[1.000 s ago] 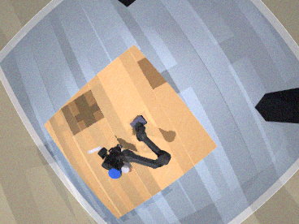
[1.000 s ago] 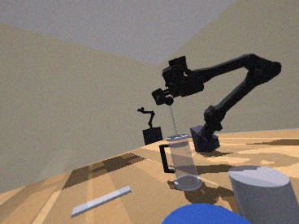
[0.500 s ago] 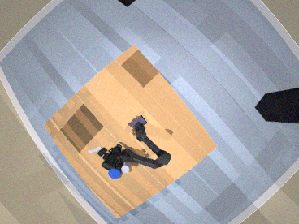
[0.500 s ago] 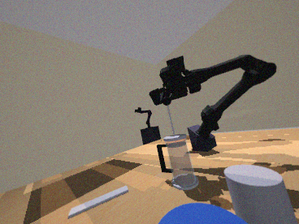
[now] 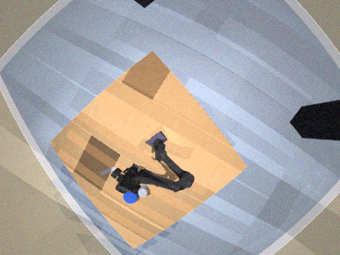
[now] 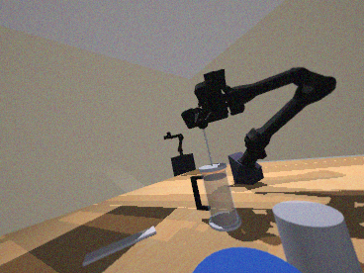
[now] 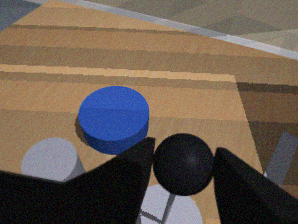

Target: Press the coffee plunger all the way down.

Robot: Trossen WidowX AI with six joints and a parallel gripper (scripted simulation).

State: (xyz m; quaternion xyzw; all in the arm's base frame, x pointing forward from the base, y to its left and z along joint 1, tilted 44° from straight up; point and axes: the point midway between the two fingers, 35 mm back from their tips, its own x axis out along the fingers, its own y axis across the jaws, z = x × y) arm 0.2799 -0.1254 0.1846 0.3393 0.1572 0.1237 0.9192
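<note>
My gripper tip is 120 mm above the coffee press and 20 mm to the left of it. From my gripper tip the other things lie so: flat grey bar 240 mm below, 170 mm to the right, 170 mm ahead.
</note>
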